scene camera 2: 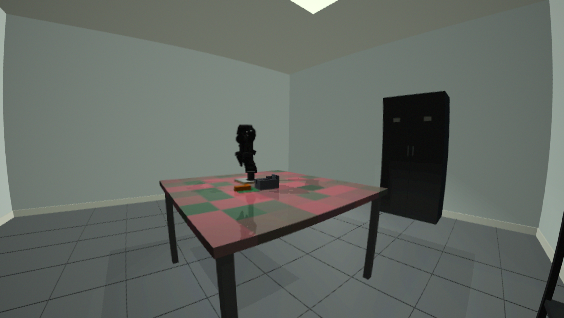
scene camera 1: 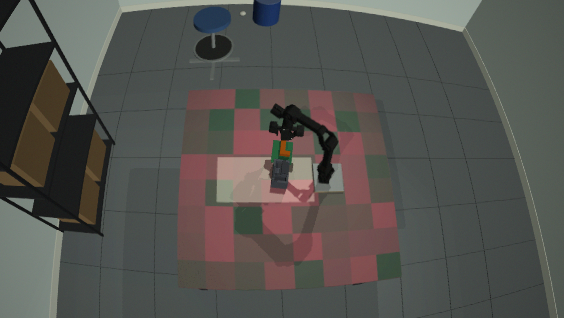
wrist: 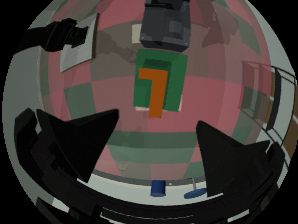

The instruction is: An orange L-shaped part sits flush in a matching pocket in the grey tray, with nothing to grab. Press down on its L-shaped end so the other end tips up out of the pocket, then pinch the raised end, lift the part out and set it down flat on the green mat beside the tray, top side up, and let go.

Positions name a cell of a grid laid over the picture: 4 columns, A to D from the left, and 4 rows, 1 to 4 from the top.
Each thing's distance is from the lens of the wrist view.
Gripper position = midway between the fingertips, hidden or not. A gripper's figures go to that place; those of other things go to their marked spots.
my gripper (wrist: C3): 10 cm
orange L-shaped part (wrist: C2): 21 cm
